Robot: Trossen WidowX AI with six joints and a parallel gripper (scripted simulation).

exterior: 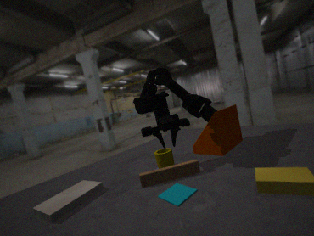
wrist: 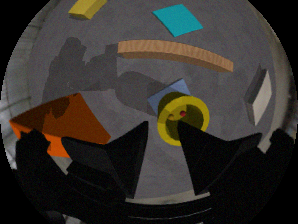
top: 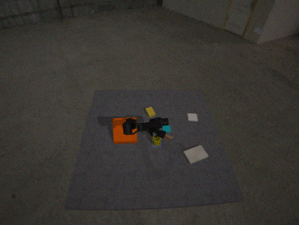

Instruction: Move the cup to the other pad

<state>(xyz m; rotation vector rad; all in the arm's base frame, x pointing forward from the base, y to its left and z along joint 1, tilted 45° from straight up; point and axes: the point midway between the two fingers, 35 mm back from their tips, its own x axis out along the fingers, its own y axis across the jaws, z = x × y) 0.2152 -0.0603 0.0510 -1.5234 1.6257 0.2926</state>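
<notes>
The yellow cup lies 4 cm below my gripper tip, 2 cm to the right of it and 2 cm ahead of it. The rest, counted from my gripper tip: light blue pad (9 cm below, 3 cm ahead, 1 cm to the right); white slab (36 cm ahead, 12 cm to the right, 6 cm below); yellow block (35 cm to the left, 6 cm below, 4 cm behind).
</notes>
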